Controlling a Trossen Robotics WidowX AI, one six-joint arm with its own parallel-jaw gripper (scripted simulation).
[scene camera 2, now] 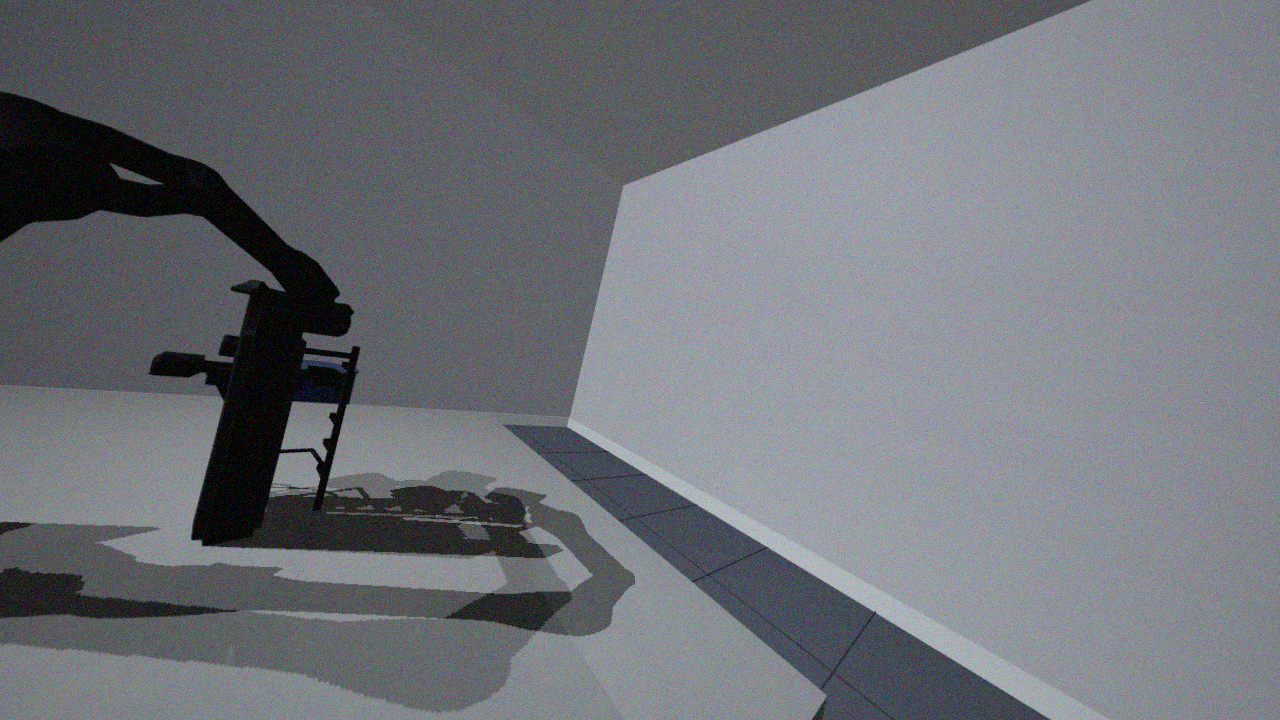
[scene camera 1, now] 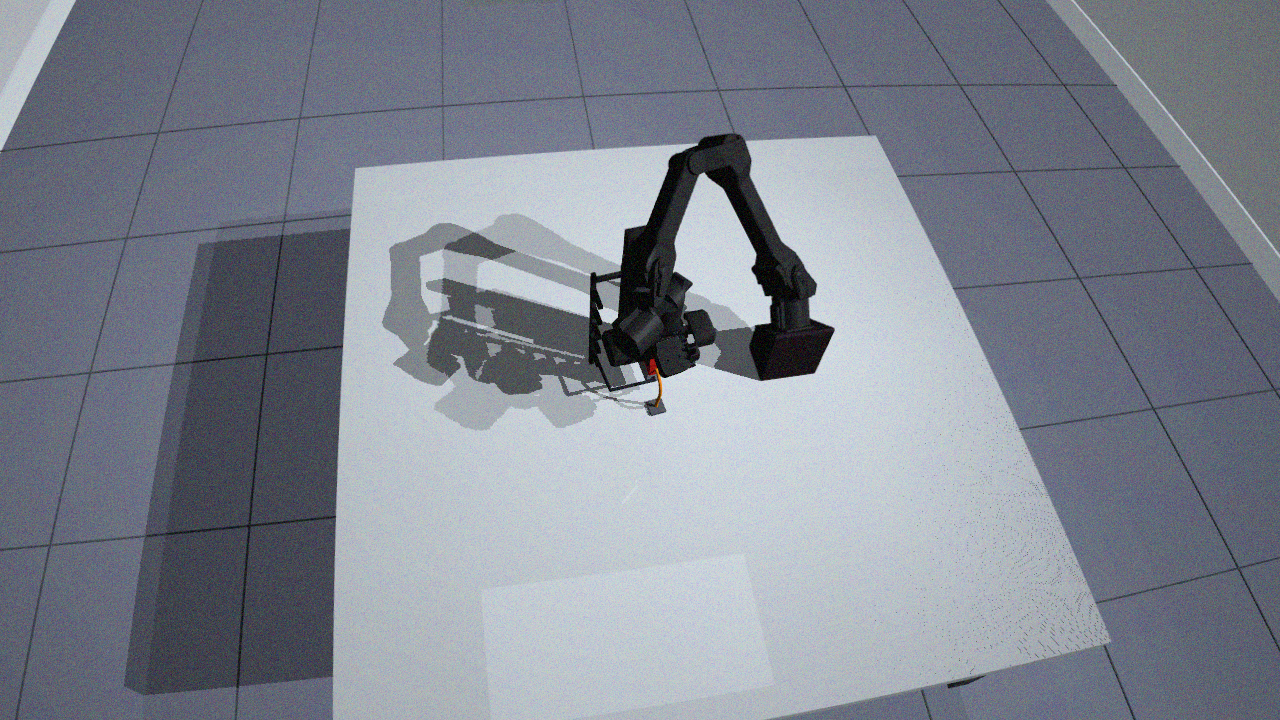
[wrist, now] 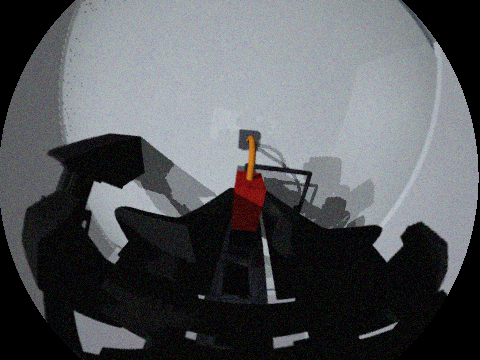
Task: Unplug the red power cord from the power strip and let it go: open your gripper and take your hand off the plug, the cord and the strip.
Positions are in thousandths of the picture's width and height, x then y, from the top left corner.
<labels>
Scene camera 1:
my gripper: 511, 502
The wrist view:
my gripper: 518, 540
red plug: 518, 551
</labels>
